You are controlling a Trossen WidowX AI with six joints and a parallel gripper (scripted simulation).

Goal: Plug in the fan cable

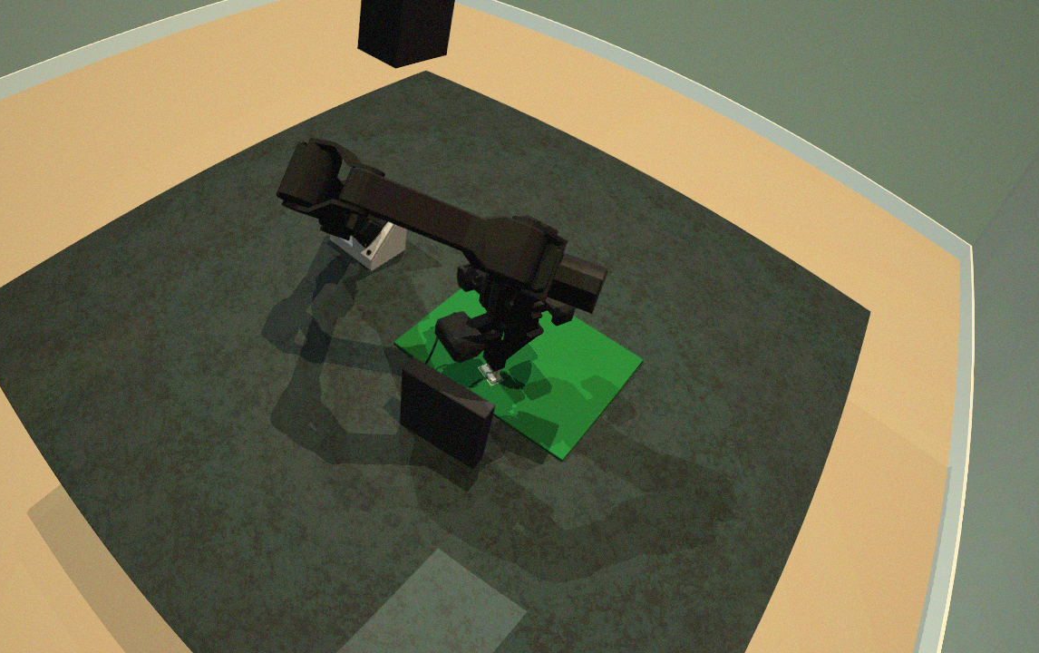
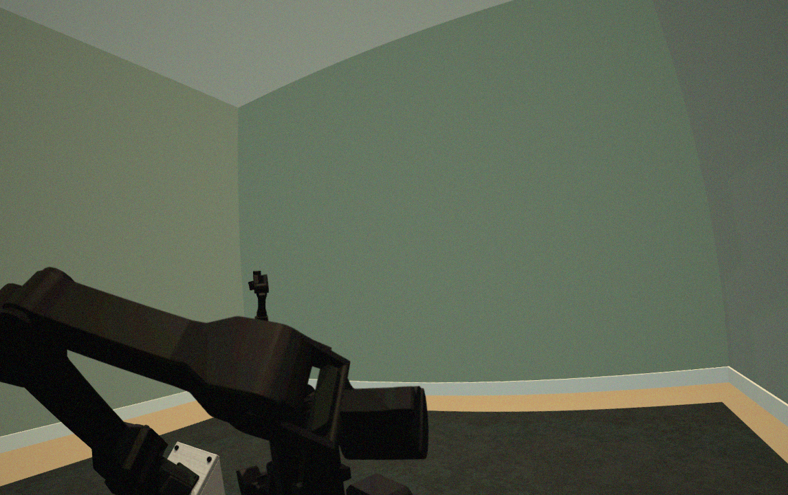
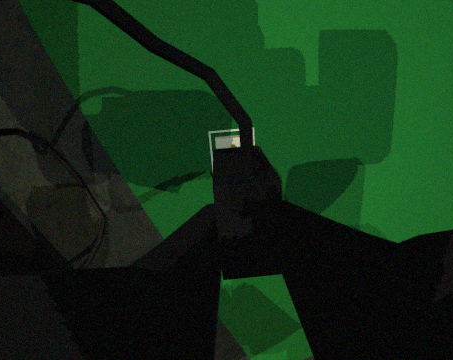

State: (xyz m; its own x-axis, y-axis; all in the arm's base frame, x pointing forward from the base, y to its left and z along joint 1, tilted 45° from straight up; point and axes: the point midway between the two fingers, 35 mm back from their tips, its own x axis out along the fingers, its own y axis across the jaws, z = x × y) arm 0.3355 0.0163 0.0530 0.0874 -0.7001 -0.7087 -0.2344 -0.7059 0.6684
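The black fan plug is 10 mm behind my gripper tip and 10 mm above it. From my gripper tip the other things lie so: pale four-pin header (10 mm behind, 40 mm below); then dark fan block (30 mm ahead, 120 mm to the right, 20 mm above); then green board (10 mm behind, 70 mm to the left, 60 mm below).
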